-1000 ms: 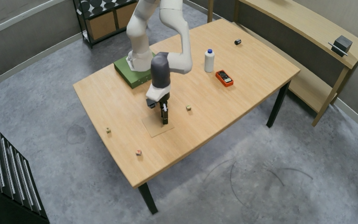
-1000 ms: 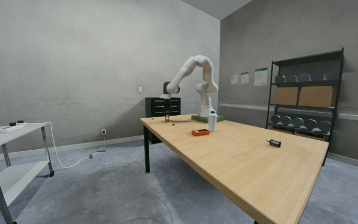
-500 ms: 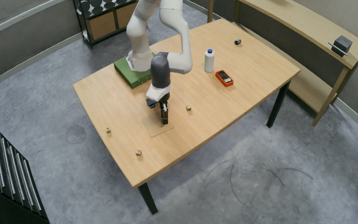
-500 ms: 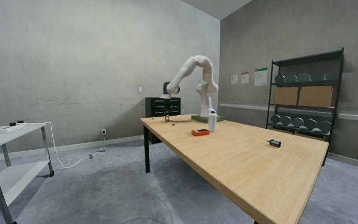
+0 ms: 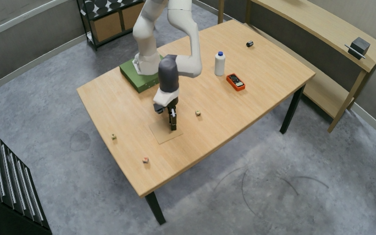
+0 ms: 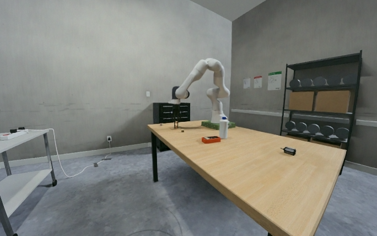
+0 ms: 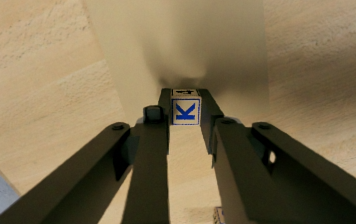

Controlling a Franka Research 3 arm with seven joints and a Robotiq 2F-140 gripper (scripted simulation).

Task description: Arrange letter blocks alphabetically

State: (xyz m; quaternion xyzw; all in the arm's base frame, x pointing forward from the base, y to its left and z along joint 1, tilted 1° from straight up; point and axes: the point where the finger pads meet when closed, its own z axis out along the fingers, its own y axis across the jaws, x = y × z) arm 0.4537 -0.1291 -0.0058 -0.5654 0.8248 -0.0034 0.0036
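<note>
Now: the tan mat 20 mm behind my hand, 40 mm to the right of it and 40 mm below it. Round my hand: white bottle: 190 mm behind, 480 mm to the left, 40 mm above; block: 10 mm ahead, 160 mm to the left, 30 mm below; orange meter: 50 mm behind, 500 mm to the left, 30 mm below.
</note>
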